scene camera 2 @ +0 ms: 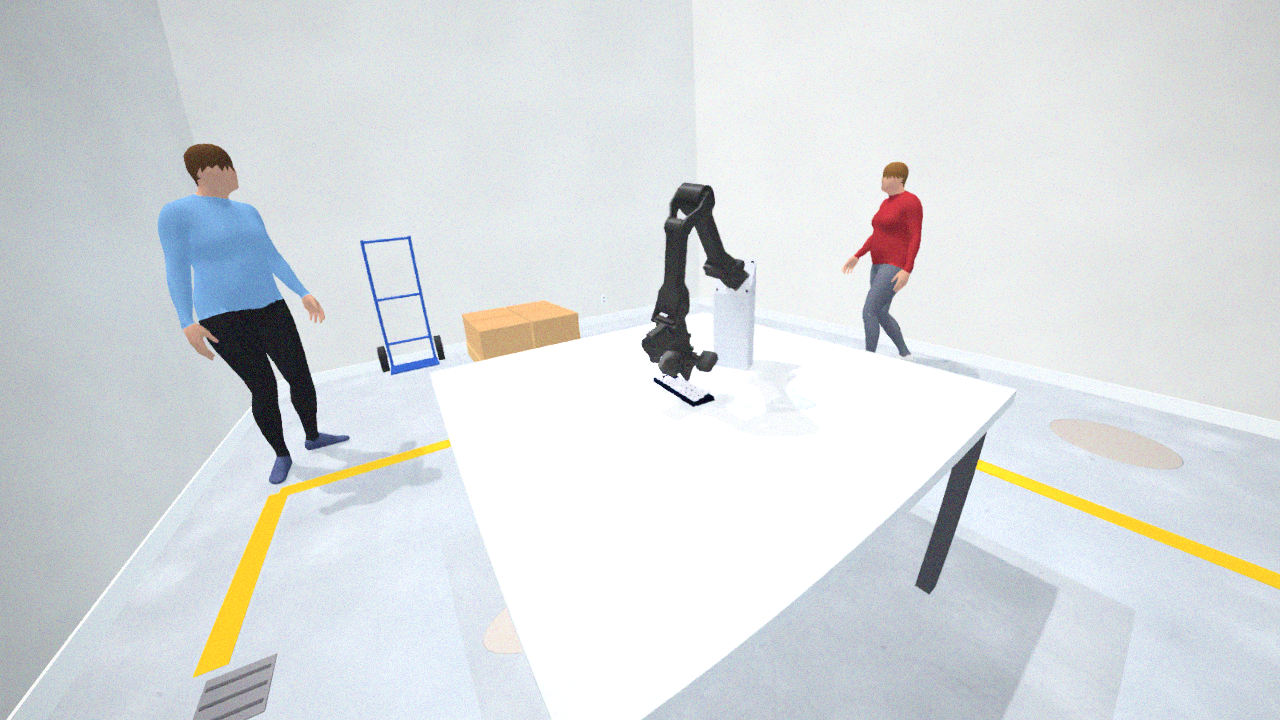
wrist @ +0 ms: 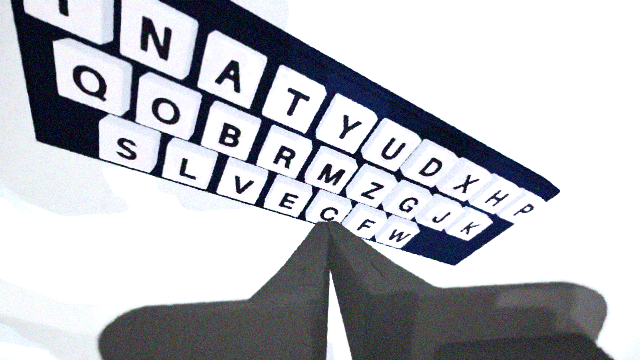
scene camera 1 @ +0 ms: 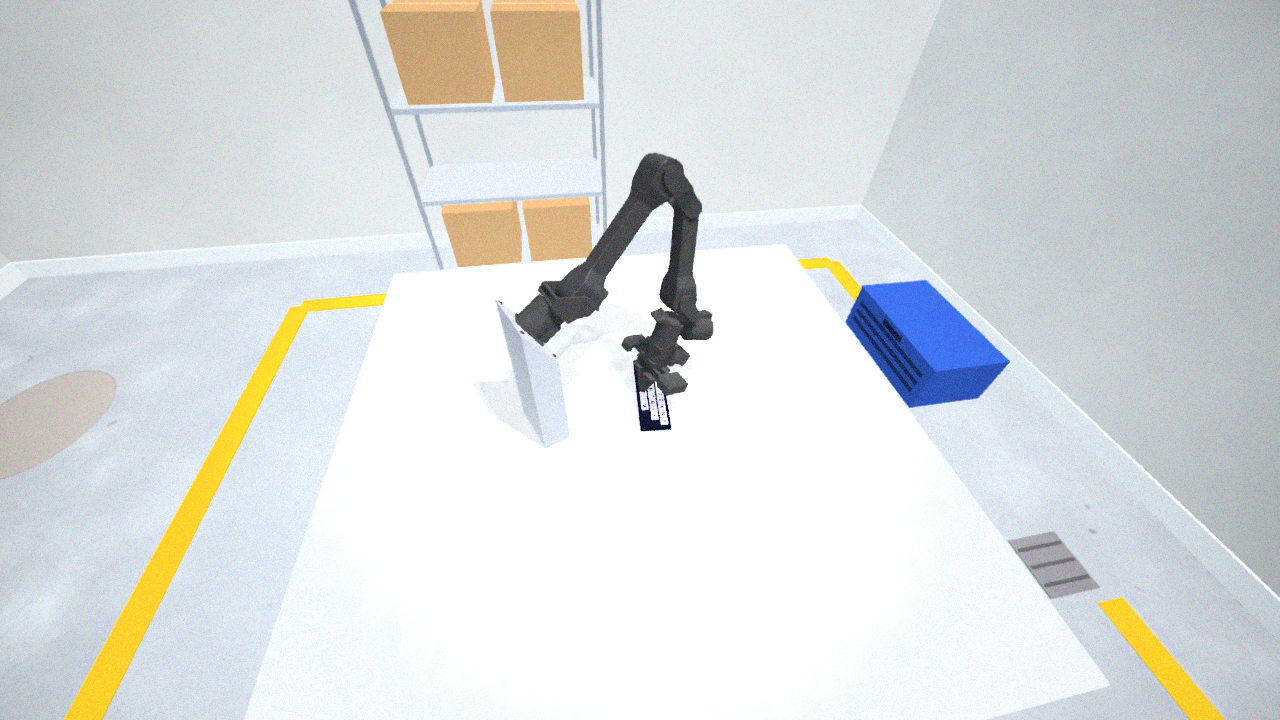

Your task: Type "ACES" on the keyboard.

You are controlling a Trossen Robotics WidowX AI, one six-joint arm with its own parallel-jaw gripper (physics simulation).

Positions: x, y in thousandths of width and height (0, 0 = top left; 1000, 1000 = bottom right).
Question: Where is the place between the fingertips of my gripper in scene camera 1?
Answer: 501, 544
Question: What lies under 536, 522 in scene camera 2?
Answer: My gripper.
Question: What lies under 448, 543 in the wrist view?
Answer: An e key.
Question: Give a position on a s key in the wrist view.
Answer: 190, 393
